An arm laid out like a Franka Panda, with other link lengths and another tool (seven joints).
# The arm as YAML. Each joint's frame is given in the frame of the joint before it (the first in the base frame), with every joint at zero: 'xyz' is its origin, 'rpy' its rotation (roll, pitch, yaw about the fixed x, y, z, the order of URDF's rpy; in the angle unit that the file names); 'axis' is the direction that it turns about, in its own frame. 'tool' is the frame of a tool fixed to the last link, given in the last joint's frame.
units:
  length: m
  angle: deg
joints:
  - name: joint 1
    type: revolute
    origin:
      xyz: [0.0, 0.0, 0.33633]
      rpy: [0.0, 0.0, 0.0]
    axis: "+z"
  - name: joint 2
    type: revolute
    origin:
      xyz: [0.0, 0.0, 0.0]
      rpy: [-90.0, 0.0, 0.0]
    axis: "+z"
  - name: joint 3
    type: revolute
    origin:
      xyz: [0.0, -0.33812, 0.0]
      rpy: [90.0, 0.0, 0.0]
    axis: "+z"
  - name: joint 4
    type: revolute
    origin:
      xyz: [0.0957, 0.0, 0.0]
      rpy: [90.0, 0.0, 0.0]
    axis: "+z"
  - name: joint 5
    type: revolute
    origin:
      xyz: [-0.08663, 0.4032, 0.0]
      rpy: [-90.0, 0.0, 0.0]
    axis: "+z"
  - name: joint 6
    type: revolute
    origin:
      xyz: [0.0, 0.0, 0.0]
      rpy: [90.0, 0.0, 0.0]
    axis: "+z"
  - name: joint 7
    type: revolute
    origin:
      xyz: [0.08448, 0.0, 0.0]
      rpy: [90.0, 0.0, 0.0]
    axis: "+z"
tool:
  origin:
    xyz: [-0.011, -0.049, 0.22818]
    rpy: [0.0, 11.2, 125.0]
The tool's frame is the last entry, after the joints.
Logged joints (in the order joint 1, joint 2, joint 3, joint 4, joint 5, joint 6, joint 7), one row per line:
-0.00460 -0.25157 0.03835 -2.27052 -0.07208 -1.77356 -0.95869
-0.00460 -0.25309 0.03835 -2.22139 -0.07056 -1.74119 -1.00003
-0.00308 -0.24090 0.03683 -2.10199 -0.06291 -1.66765 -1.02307
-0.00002 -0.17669 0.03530 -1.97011 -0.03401 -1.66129 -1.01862
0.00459 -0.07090 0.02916 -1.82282 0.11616 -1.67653 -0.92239
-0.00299 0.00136 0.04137 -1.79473 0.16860 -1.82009 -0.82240
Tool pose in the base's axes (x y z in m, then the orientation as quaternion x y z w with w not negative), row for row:
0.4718 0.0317 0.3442 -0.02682 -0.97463 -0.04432 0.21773
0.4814 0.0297 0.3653 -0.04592 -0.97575 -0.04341 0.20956
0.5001 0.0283 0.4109 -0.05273 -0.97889 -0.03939 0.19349
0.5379 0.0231 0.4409 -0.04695 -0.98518 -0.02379 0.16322
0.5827 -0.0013 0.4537 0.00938 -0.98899 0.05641 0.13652
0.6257 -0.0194 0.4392 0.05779 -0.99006 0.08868 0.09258
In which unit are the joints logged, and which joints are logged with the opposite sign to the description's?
The joints are logged in radians. Opposite sign: joint 3, joint 5, joint 6, joint 7.
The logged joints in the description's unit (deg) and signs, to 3 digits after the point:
-0.264 -14.414 -2.197 -130.091 4.130 101.618 54.929
-0.264 -14.501 -2.197 -127.276 4.043 99.763 57.297
-0.176 -13.803 -2.110 -120.435 3.604 95.549 58.618
-0.001 -10.124 -2.023 -112.879 1.949 95.185 58.363
0.263 -4.062 -1.671 -104.440 -6.655 96.058 52.849
-0.171 0.078 -2.370 -102.830 -9.660 104.283 47.120

